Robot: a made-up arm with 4 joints. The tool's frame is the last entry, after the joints.
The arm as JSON. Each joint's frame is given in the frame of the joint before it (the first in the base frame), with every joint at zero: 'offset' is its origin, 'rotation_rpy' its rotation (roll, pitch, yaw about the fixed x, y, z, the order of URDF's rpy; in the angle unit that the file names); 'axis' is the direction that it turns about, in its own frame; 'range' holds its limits. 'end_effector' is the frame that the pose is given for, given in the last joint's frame.
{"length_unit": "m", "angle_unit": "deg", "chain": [
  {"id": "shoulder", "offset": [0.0, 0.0, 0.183], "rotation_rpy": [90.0, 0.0, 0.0], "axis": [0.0, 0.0, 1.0], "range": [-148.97, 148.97]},
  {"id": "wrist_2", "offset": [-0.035, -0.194, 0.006], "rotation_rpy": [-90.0, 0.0, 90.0], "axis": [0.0, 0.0, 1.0], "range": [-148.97, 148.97]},
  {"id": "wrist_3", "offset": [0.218, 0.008, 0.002], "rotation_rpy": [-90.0, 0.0, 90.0], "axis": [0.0, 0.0, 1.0], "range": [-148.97, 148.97]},
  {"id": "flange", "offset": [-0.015, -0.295, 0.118], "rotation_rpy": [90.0, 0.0, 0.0], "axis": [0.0, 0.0, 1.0], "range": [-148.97, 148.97]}
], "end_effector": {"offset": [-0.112, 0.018, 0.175], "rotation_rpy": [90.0, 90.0, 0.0]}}
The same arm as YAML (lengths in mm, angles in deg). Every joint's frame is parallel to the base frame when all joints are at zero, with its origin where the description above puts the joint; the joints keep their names.
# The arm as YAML. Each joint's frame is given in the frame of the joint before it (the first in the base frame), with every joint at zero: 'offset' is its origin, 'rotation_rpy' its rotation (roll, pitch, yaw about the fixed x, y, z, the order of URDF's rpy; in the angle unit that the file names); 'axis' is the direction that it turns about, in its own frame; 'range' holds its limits. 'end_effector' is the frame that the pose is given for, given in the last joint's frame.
length_unit: mm
angle_unit: deg
chain:
  - id: shoulder
    offset: [0.0, 0.0, 183.0]
    rotation_rpy: [0.0, 0.0, 0.0]
    axis: [0.0, -1.0, 0.0]
    range: [-148.97, 148.97]
  - id: wrist_2
    offset: [-35.0, -6.0, -194.0]
    rotation_rpy: [0.0, 0.0, 0.0]
    axis: [-1.0, 0.0, 0.0]
    range: [-148.97, 148.97]
  - id: wrist_3
    offset: [-2.0, 8.0, 218.0]
    rotation_rpy: [0.0, 0.0, 0.0]
    axis: [0.0, 0.0, -1.0]
    range: [-148.97, 148.97]
  - id: flange
    offset: [-295.0, -15.0, -118.0]
    rotation_rpy: [0.0, 0.0, 0.0]
    axis: [-1.0, 0.0, 0.0]
    range: [-148.97, 148.97]
end_effector:
  offset: [-175.0, -112.0, -18.0]
  rotation_rpy: [0.0, 0.0, 0.0]

